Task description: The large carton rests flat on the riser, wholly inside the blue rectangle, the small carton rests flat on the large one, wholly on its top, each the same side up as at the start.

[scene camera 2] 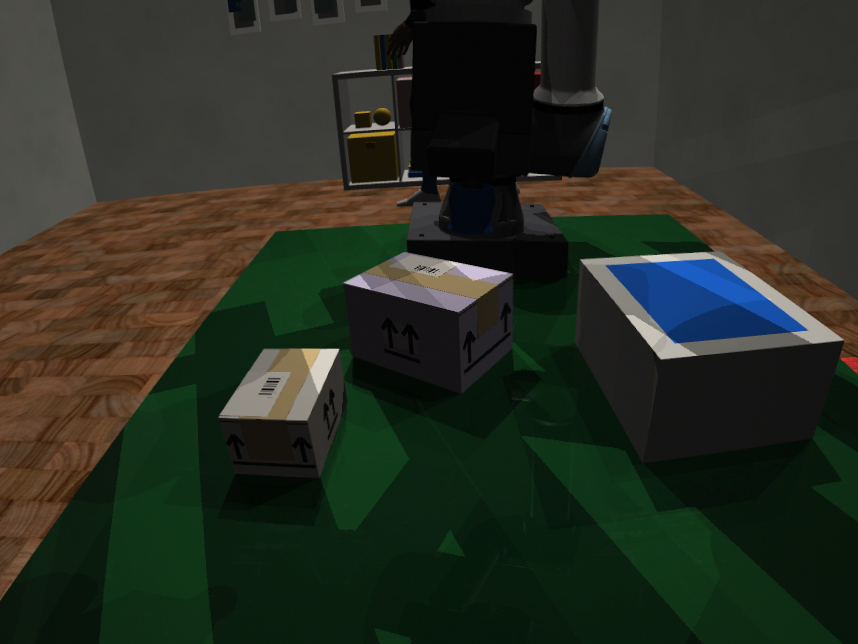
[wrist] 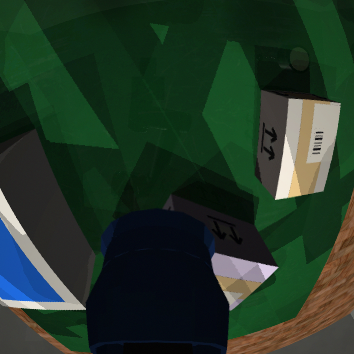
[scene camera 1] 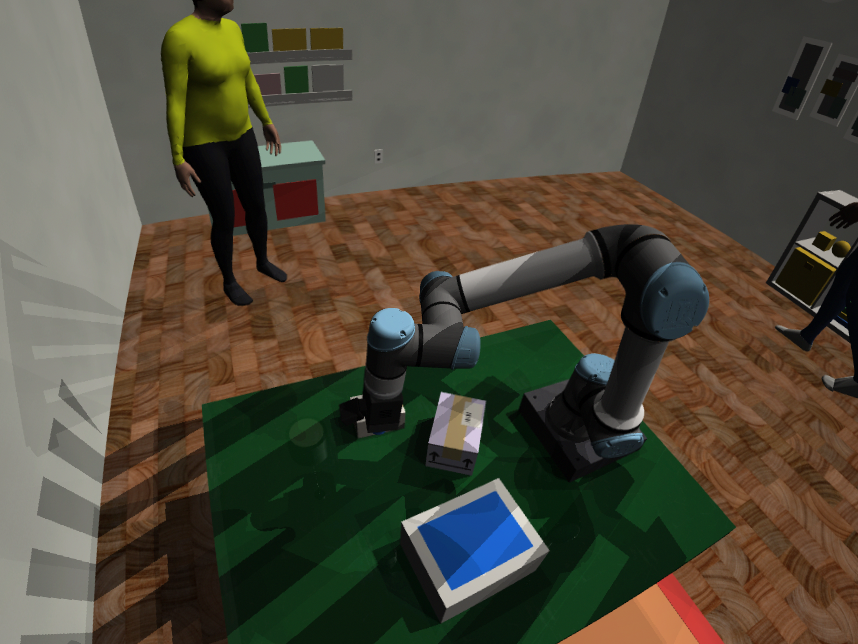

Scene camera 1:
large carton: on the table
riser with blue rectangle: on the table
